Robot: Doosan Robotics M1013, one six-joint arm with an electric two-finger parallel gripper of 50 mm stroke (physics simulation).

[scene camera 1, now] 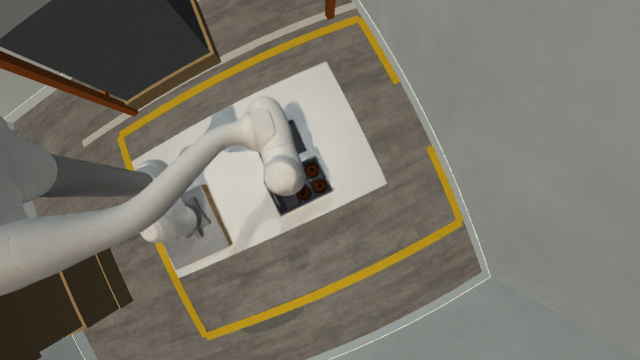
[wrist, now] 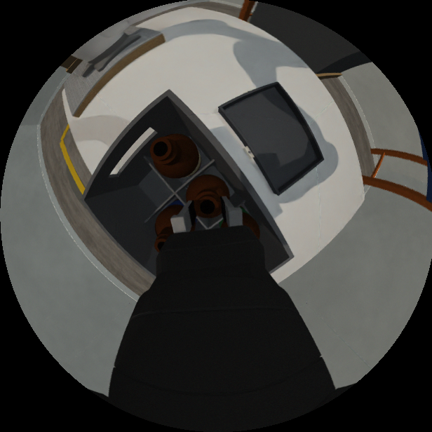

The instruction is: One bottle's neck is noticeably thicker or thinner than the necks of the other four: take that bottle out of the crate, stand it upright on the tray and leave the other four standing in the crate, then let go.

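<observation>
The dark crate holds brown bottles in divided compartments. My gripper is shut on the neck of one brown bottle, upright in the crate's middle region; in the scene view the arm hides it. Another bottle stands towards the crate's slotted end. A third bottle shows partly beside the left finger, and a fourth bottle partly behind the right finger. The scene view shows bottle tops. The dark rectangular tray lies beside the crate.
The white table top carries crate and tray. A grey board with a wooden edge lies at the robot's base. The crate's walls and dividers stand close around the fingers. A dark bin with a wooden rim is beyond the table.
</observation>
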